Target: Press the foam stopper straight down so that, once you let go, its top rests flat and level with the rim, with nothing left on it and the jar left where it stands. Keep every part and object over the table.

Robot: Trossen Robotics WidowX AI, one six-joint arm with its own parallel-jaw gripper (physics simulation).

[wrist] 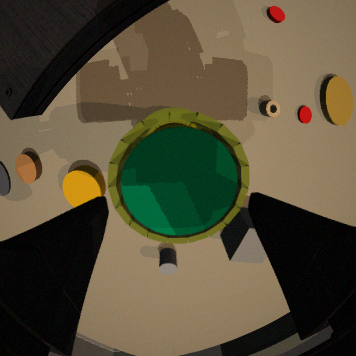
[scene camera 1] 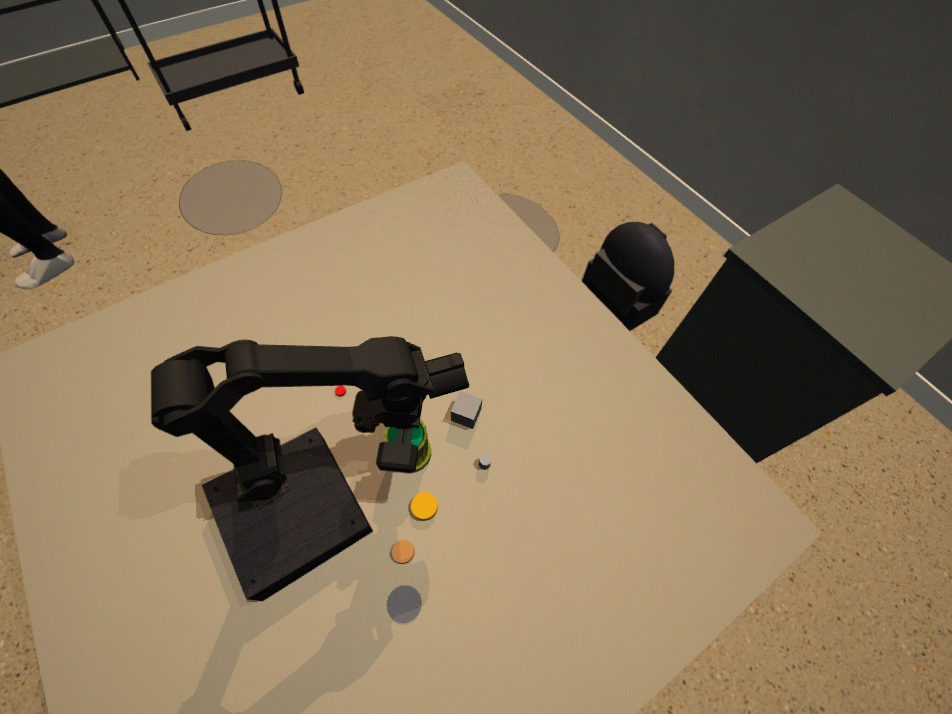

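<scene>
The green foam stopper [scene camera 1: 416, 435] [wrist: 180, 180] sits in the mouth of the upright jar, inside its yellow-green rim [scene camera 1: 424, 456] [wrist: 114, 175]. In the wrist view a thin strip of inner wall shows at the stopper's upper edge; I cannot tell whether its top is level with the rim. No loose object shows on the stopper, only shadows. My gripper [scene camera 1: 422, 415] [wrist: 179, 203] is open and empty, above the jar, with its fingertips either side of the lower part of the mouth in the wrist view. The arm and a finger hide part of the jar in the scene view.
Near the jar lie a yellow disc [scene camera 1: 423, 506] [wrist: 83, 187], a grey block [scene camera 1: 466, 411] [wrist: 248, 248] and a small grey cylinder [scene camera 1: 484, 461] [wrist: 168, 260]. An orange disc [scene camera 1: 402, 551] [wrist: 26, 168], a dark disc [scene camera 1: 403, 604] and a mustard disc [wrist: 338, 100] lie farther off.
</scene>
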